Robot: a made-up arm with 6 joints. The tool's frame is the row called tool.
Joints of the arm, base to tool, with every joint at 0 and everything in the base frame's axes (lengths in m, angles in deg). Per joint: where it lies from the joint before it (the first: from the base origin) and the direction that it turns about. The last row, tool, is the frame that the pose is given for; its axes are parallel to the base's.
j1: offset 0.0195 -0.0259 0.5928 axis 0 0 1
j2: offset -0.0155 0.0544 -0.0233 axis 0 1 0
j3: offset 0.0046 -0.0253 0.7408 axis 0 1 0
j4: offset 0.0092 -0.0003 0.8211 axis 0 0 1
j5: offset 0.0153 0.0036 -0.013 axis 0 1 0
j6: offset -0.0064 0.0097 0.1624 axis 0 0 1
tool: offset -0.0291 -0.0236 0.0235
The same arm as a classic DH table. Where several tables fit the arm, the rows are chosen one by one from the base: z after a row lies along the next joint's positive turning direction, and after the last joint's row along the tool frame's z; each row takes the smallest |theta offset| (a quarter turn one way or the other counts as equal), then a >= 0, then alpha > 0; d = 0 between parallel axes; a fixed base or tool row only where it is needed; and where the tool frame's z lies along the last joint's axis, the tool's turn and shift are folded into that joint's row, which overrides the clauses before.
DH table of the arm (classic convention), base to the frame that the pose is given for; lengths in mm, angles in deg. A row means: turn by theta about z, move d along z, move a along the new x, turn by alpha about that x. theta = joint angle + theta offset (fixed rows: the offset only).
base (fixed): theta_offset -53.02, d 0, a 32.4, alpha 0
j1: theta_offset 53.02, d 569.5, a -15.5, alpha -90
j2: theta_offset -89.64, d 0, a 740.8, alpha 0
j3: theta_offset 89.64, d 28.8, a 9.2, alpha 90
j4: theta_offset 0, d 808.1, a 15.3, alpha -90
j5: theta_offset 0, d 13.3, a -6.4, alpha 90
j6: theta_offset 39.04, d 0, a -37.5, alpha 0
tool (fixed): theta_offset -39.04, d 185.9, a 0, alpha 0

